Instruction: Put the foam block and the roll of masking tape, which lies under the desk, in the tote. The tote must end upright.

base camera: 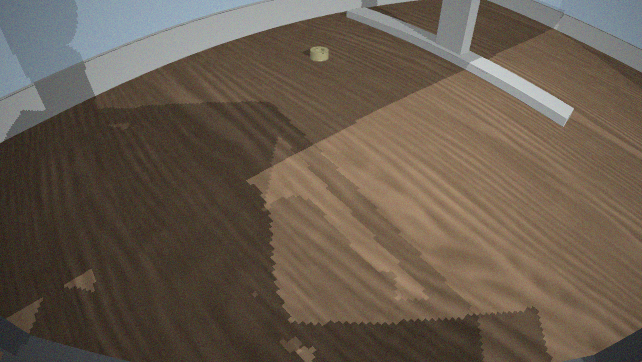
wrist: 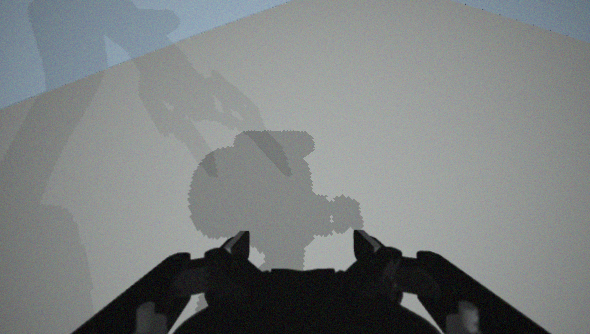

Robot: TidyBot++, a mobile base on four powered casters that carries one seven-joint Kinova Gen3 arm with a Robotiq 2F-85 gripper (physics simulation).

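Frame: origin at the arm's base, x back, y right, z up, level; centimetres.
Seen in the pictures: gripper, fingertip midpoint: (wrist: pixel 301 242).
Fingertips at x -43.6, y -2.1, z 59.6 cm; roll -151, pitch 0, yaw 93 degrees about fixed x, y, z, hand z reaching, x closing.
Observation:
A point is followed by its place in that frame.
The roll of masking tape (base camera: pixel 319 54) @(x -82.0, y -0.8, z -37.9 cm), small and pale yellow, lies flat on the floor in the upper middle of the base camera view, left of the desk's leg. My gripper (wrist: pixel 301 242) @(x -43.6, y -2.1, z 59.6 cm) is open and empty in the wrist view, over the pale grey desk top (wrist: pixel 425 130) @(x -59.9, y 15.5, z 55.3 cm). The shadow of the arm and gripper falls on the desk top. The foam block and the tote do not show in either view.
The desk's white leg (base camera: pixel 452 25) @(x -91.6, y 31.4, z -30.3 cm) stands on a long white foot (base camera: pixel 520 85) at the upper right of the base camera view. A pale baseboard (base camera: pixel 150 55) @(x -80.7, y -40.5, z -35.7 cm) and blue wall (base camera: pixel 150 20) @(x -82.9, y -39.9, z -27.5 cm) run behind the tape. Large shadows cross the wooden floor (base camera: pixel 450 200) @(x -42.3, y 18.3, z -39.7 cm).

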